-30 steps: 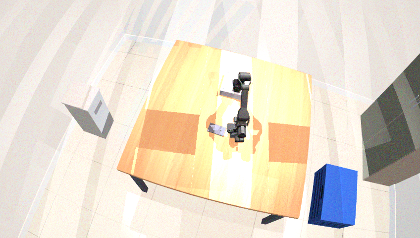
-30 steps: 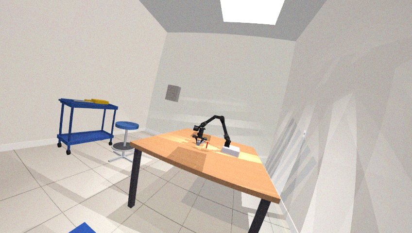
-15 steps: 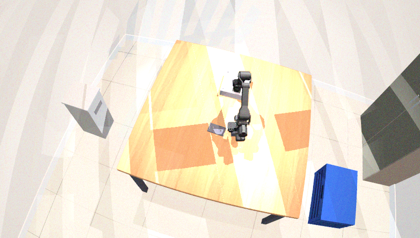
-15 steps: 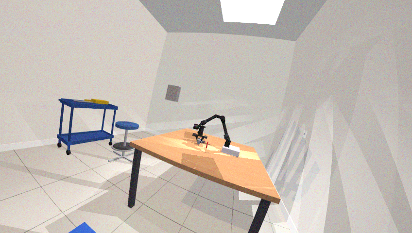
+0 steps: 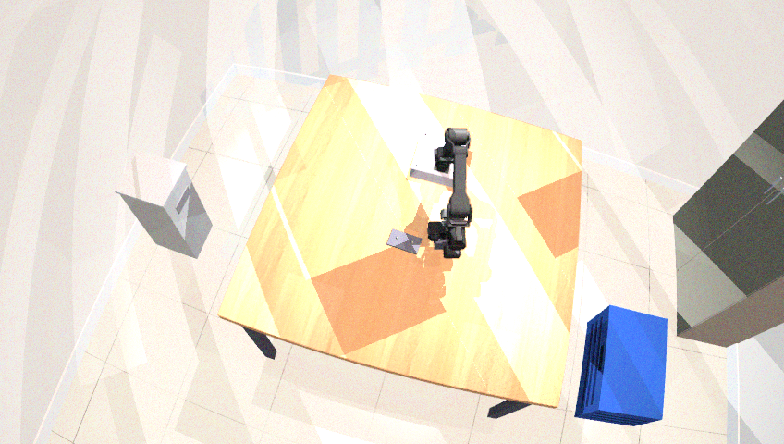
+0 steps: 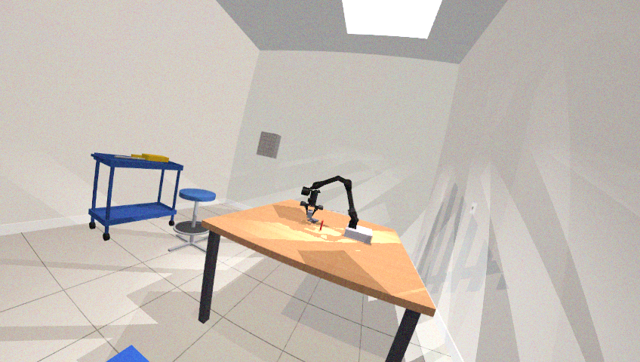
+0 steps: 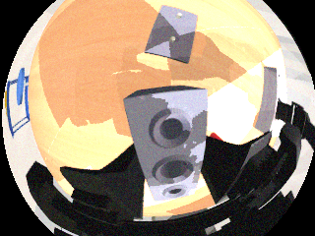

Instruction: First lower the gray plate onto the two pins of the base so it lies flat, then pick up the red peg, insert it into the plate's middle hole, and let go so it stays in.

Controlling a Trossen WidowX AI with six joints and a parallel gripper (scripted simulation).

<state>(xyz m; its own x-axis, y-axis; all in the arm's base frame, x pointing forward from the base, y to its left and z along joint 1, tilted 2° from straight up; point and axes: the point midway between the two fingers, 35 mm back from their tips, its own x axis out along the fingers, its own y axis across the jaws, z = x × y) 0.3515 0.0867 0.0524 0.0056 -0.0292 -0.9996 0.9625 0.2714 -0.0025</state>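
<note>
Right now the gray base is 15 cm to the right of my gripper tip and 7 cm below it. Round my gripper tip: gray plate: 3 cm above; then red peg: 12 cm behind, 3 cm to the left, 4 cm below.
</note>
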